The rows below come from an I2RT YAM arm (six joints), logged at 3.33 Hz.
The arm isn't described. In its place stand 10 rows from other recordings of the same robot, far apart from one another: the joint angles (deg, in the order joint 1, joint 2, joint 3, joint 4, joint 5, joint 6), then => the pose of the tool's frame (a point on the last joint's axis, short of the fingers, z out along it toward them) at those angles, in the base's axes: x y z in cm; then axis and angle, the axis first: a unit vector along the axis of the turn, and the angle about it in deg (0 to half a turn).
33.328 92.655 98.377 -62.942 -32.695 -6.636 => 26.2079 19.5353 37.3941 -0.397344 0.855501 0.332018 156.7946
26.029 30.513 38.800 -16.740 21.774 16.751 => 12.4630 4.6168 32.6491 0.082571 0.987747 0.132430 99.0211
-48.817 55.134 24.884 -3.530 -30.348 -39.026 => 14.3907 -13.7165 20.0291 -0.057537 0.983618 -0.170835 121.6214
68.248 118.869 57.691 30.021 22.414 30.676 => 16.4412 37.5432 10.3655 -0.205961 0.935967 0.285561 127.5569
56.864 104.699 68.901 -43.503 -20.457 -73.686 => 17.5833 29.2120 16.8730 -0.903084 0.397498 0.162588 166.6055
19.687 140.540 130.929 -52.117 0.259 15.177 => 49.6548 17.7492 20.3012 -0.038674 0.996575 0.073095 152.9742
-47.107 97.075 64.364 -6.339 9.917 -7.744 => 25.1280 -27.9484 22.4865 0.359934 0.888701 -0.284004 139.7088
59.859 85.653 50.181 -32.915 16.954 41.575 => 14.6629 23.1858 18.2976 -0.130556 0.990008 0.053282 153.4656
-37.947 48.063 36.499 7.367 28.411 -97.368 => 14.7811 -13.6742 31.1847 -0.207602 0.702085 -0.681159 170.2942
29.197 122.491 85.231 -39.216 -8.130 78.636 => 36.3029 20.8633 12.9389 0.406671 0.903336 0.136388 178.5924
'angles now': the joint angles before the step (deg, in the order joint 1, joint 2, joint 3, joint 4, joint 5, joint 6). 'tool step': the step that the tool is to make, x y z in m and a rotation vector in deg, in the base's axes. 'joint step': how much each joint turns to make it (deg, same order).
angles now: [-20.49 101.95 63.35 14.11 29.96 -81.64]
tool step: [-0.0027 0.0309 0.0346 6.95 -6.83 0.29]
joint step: [4.14 -5.53 2.39 -9.12 -0.23 11.02]
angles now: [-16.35 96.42 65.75 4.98 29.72 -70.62]
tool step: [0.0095 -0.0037 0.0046 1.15 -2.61 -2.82]
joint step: [0.01 1.95 3.06 -0.64 1.77 3.34]
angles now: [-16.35 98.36 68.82 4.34 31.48 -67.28]
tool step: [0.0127 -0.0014 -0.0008 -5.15 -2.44 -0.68]
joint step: [0.51 2.63 0.43 8.23 2.72 -4.17]
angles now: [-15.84 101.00 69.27 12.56 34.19 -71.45]
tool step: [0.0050 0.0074 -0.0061 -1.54 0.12 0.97]
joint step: [1.24 1.00 -0.77 2.99 0.74 -1.64]
